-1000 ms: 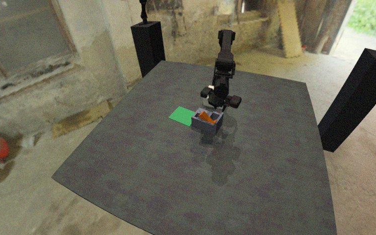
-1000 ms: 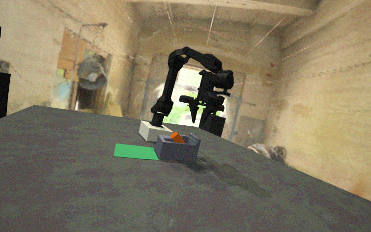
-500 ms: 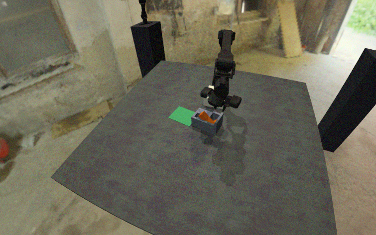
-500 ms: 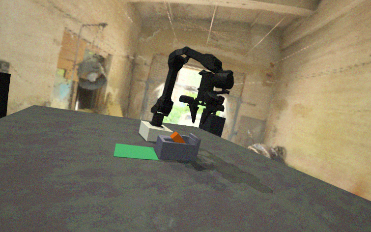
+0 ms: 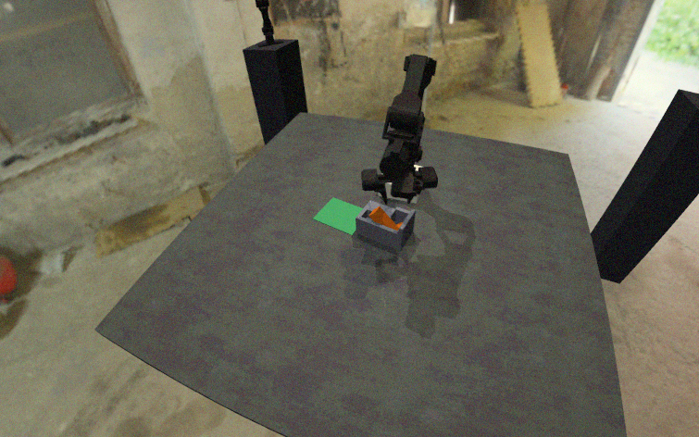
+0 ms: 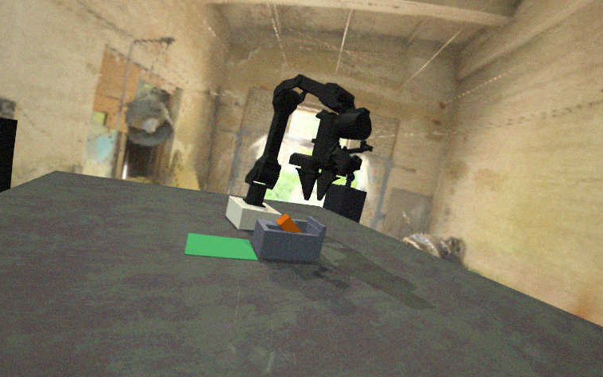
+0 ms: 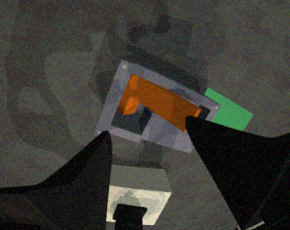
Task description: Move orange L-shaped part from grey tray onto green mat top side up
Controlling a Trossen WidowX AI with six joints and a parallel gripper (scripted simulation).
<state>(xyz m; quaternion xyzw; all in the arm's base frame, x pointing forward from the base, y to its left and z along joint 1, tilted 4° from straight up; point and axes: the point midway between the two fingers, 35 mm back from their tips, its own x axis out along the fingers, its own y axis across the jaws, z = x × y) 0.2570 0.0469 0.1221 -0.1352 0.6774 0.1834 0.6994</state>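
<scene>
Now: gripper tip 1 cm past the orange L-shaped part, 1 cm to the left of it and 10 cm above it. The rest, counted from my gripper tip: green mat 3 cm behind, 19 cm to the right, 16 cm below.
</scene>
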